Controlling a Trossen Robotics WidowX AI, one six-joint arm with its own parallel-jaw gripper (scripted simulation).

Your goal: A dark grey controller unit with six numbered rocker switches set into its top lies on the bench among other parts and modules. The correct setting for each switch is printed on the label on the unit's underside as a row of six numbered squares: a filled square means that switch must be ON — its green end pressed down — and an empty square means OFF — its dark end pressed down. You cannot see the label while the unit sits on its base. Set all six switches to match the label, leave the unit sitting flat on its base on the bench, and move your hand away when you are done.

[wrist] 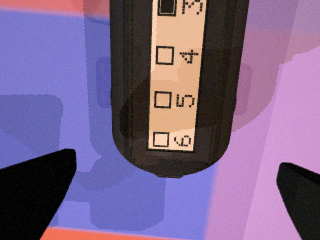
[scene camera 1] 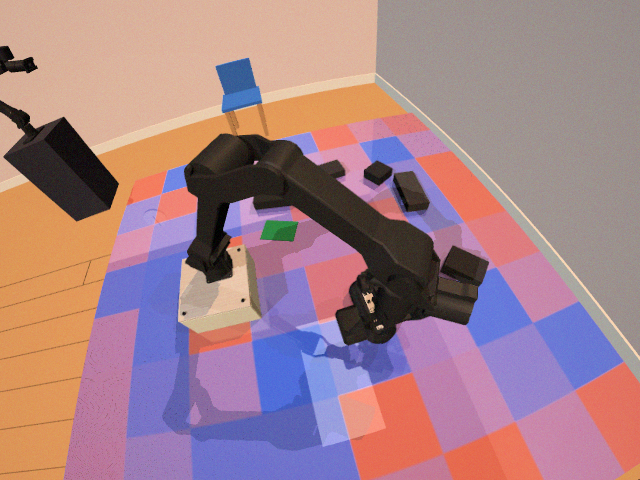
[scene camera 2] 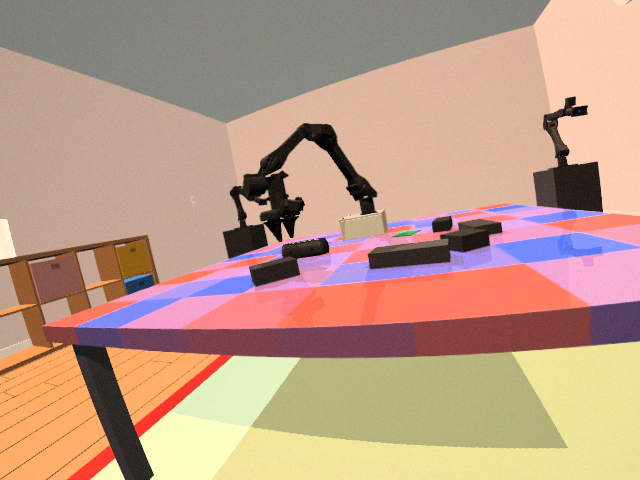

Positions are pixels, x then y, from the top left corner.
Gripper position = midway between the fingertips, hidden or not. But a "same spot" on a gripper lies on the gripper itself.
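My gripper is there in the wrist view, and scene camera 2 shows it too. I also see my gripper in scene camera 1 [384,325]. On my gripper, [wrist: 41,183] and [scene camera 2: 291,230] are the same spot.
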